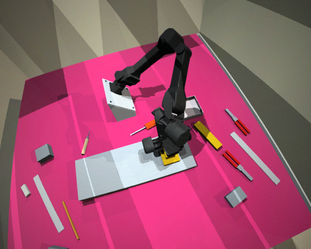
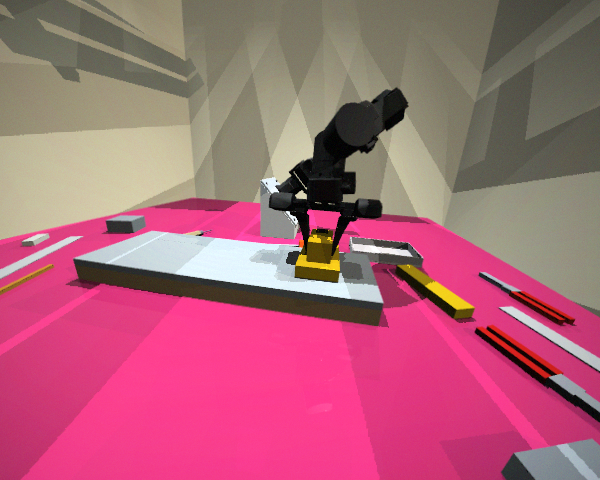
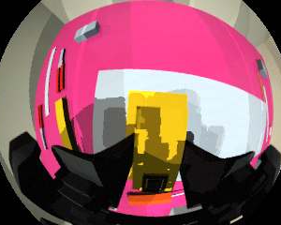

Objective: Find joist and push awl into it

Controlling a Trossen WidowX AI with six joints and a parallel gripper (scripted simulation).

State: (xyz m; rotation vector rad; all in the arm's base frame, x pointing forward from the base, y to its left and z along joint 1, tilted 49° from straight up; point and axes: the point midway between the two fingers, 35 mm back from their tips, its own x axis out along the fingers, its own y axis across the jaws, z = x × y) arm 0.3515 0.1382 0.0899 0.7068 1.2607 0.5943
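Now: gripper tip 21 cm past the grey tray, 15 cm to the right of it and 5 cm above it. The rest, counted from my gripper tip: yellow stud finder (2 cm behind, 2 cm above); awl (37 cm to the right, 19 cm behind, 6 cm below); yellow bar (21 cm to the left, 6 cm below, 4 cm behind).
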